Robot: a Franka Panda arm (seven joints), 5 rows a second.
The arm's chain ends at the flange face. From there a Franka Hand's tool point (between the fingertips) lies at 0.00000 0.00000 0.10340 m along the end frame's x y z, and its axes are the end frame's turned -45 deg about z.
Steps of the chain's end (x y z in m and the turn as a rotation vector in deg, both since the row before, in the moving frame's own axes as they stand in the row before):
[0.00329, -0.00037, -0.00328, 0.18, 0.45, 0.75]
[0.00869, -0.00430, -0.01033, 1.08, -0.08, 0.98]
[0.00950, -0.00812, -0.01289, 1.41, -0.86, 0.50]
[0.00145, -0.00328, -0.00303, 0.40, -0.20, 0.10]
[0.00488, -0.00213, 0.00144, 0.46, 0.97, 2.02]
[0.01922, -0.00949, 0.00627, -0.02, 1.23, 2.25]
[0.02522, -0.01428, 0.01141, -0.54, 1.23, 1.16]
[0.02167, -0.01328, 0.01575, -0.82, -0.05, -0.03]
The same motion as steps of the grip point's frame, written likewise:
[0.00339, 0.00241, -0.00328, -0.19, 0.45, 0.75]
[0.01047, 0.00164, -0.01035, 0.82, 0.71, 0.98]
[0.01317, -0.00192, -0.01293, 1.61, 0.39, 0.50]
[0.00360, -0.00206, -0.00303, 0.42, 0.14, 0.10]
[0.00677, 0.00263, 0.00142, -0.36, 1.01, 2.02]
[0.02181, 0.00851, 0.00625, -0.88, 0.86, 2.25]
[0.02879, 0.01000, 0.01138, -1.25, 0.49, 1.16]
[0.02360, 0.00692, 0.01574, -0.54, -0.62, -0.03]

